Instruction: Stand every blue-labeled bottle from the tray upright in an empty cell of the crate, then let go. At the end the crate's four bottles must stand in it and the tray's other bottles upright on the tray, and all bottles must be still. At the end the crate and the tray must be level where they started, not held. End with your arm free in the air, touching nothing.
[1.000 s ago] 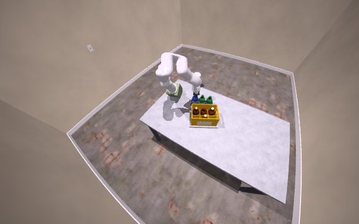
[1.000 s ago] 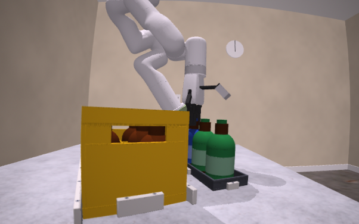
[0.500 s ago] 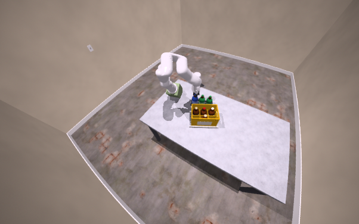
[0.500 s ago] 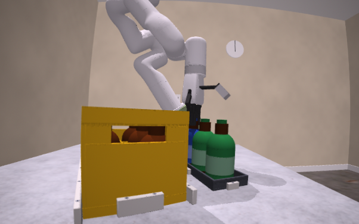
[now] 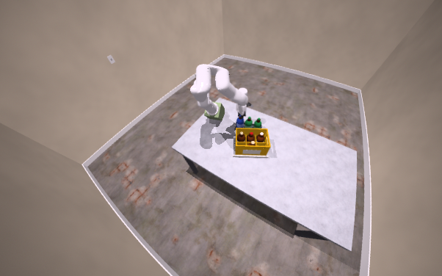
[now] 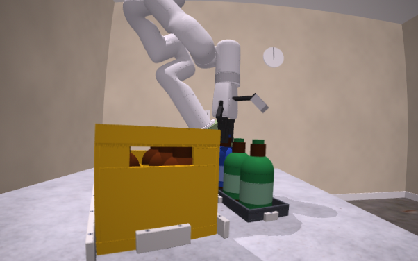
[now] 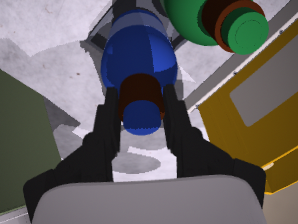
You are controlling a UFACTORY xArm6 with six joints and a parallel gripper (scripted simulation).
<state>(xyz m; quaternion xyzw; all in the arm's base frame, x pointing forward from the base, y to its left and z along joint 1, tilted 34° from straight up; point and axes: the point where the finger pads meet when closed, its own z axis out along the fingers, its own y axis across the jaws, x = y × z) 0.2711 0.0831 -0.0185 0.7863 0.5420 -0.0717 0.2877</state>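
The blue-labeled bottle is 70 mm below my hand. Round my hand: dark tray (80 mm ahead, 30 mm to the left, 150 mm below); yellow crate (200 mm ahead, 180 mm to the right, 80 mm below).
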